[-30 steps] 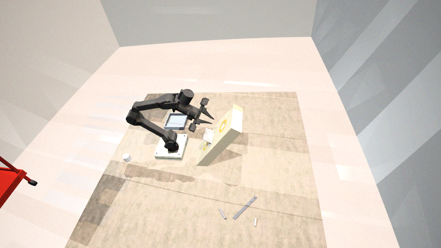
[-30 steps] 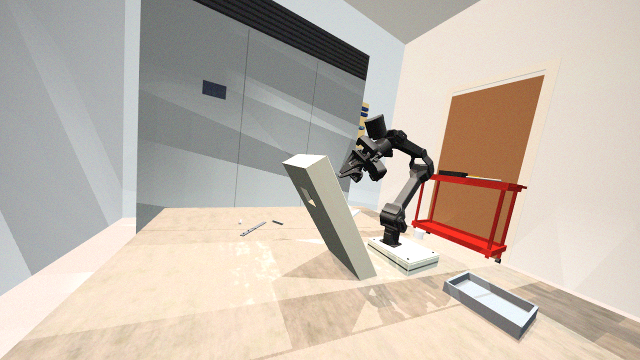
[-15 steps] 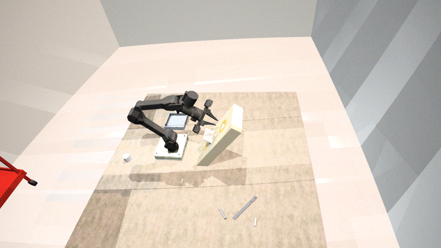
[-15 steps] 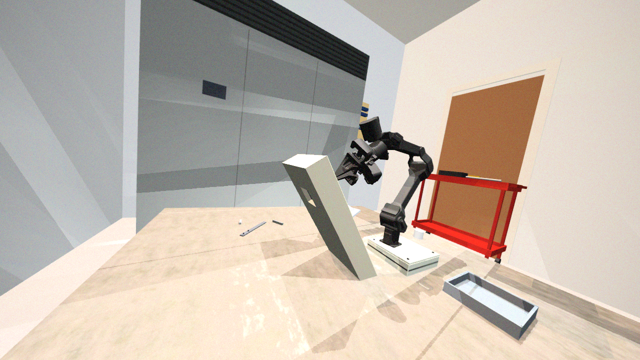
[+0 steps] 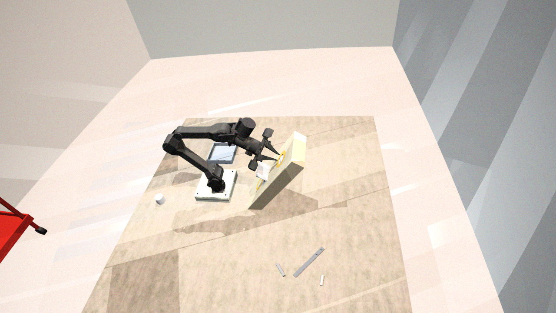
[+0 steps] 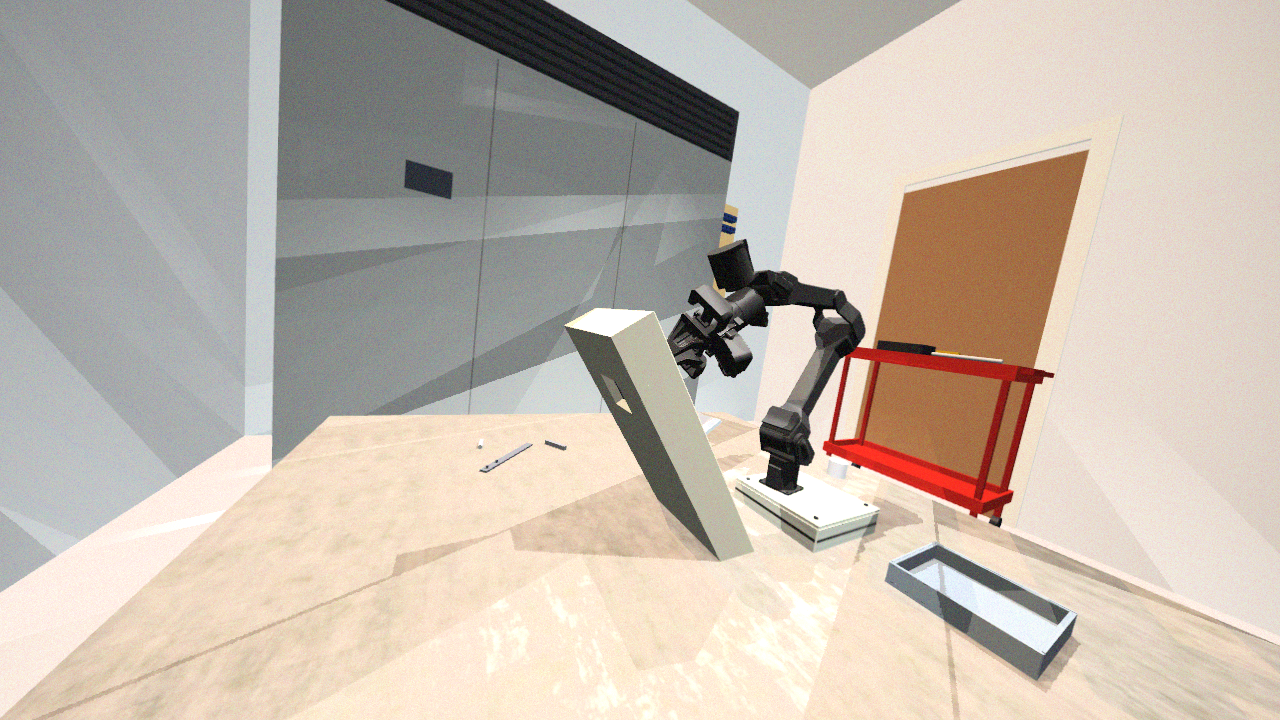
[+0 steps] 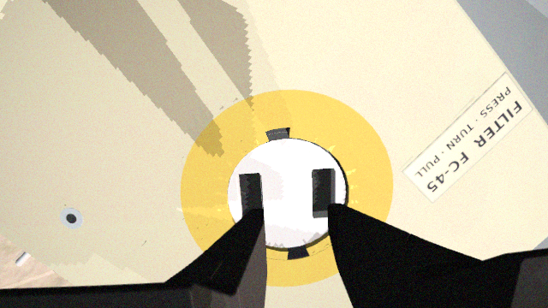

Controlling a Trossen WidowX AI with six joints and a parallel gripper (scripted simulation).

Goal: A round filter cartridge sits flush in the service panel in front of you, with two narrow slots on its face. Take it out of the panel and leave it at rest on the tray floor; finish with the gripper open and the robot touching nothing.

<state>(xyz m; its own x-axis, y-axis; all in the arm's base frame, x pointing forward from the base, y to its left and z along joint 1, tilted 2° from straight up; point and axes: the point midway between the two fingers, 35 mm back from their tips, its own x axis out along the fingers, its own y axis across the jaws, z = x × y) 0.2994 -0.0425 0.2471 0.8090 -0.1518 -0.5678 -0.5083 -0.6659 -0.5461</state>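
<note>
Right now my gripper tip is 20 mm short of the round filter cartridge and 20 mm above it. The rest, counted from my gripper tip: cream service panel: 90 mm below, 20 mm behind; then blue-grey tray: 340 mm to the left, 340 mm behind, 260 mm below.
</note>
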